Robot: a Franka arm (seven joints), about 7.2 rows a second.
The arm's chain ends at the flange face. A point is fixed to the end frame.
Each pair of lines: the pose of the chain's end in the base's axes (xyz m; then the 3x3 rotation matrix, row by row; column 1 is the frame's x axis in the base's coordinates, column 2 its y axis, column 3 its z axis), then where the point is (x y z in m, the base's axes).
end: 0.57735, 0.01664, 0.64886; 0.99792, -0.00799, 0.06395; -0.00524, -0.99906, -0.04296; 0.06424, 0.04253, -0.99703
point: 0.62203 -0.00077 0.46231
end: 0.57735, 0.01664, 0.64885; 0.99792, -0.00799, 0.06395; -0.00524, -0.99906, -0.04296; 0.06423, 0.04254, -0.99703
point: 0.62203 -0.00077 0.46230
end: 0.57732, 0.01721, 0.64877; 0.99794, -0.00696, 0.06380; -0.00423, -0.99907, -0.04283; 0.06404, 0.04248, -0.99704
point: 0.62199 -0.00014 0.46221
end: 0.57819, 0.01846, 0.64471; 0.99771, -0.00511, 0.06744; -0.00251, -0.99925, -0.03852; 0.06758, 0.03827, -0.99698
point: 0.62356 0.00198 0.45824
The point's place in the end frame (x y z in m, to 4 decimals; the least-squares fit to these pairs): 0.0327 0.0091 0.1896
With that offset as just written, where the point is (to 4 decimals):
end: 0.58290, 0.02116, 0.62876; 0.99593, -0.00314, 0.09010; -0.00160, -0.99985, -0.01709; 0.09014, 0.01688, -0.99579
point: 0.6325 0.0088 0.4431
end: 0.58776, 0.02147, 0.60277; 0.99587, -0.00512, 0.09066; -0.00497, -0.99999, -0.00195; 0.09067, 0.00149, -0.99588
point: 0.6375 0.0118 0.4169
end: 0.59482, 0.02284, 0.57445; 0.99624, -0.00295, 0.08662; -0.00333, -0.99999, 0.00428; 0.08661, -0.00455, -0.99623
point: 0.6438 0.0144 0.3884
